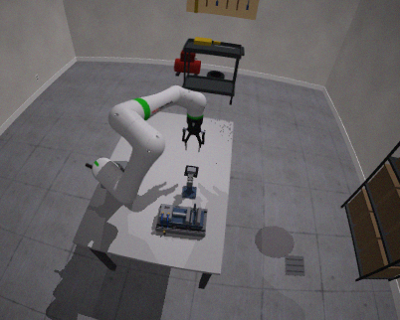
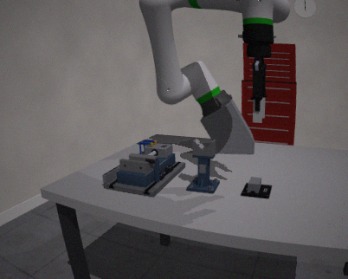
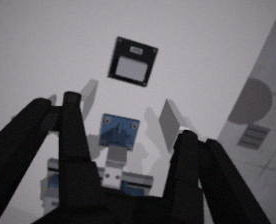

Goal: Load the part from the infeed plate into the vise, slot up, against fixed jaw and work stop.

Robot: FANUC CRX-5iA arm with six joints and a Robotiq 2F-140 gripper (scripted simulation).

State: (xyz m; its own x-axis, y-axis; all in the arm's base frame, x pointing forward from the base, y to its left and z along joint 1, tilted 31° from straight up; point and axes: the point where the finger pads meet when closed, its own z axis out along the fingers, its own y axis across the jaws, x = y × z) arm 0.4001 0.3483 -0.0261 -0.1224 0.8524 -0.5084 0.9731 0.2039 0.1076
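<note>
Right now my hand is 24 cm above the part. Round my hand: air cylinder rod (39 cm to the right, 18 cm below, 3 cm ahead); blue work stop (31 cm to the right, 20 cm below, 11 cm ahead); black infeed plate (26 cm below, 1 cm to the left).
</note>
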